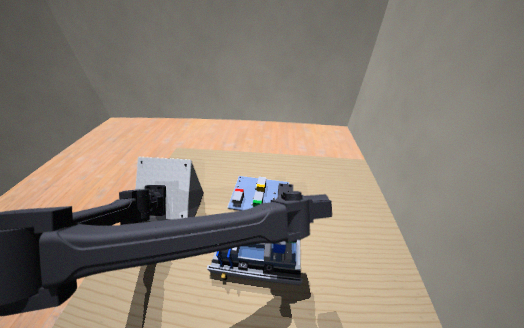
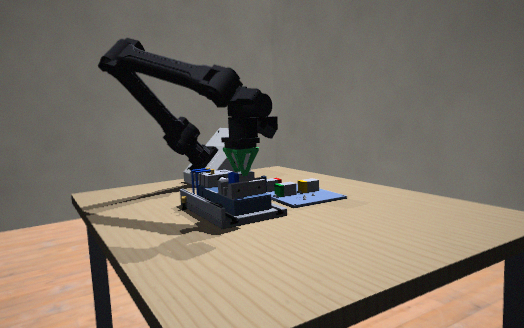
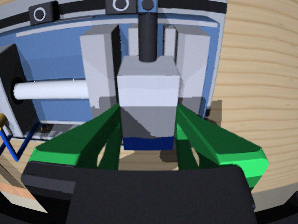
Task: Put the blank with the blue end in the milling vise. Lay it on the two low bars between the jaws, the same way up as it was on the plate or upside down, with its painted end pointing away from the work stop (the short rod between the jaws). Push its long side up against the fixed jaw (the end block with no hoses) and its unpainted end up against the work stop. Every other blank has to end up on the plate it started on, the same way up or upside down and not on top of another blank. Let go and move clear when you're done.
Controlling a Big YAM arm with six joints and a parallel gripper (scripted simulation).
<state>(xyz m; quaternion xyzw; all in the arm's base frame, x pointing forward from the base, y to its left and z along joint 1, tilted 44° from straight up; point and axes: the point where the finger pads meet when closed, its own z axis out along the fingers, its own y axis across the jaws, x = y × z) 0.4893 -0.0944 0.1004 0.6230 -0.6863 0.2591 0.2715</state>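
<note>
My hand is 2 cm above the blue-ended blank. Round my hand: dark work stop rod 5 cm to the left, 3 cm below; green-ended blank 8 cm behind, 21 cm to the left, 9 cm below; vise 7 cm behind, 1 cm to the left, 8 cm below.
</note>
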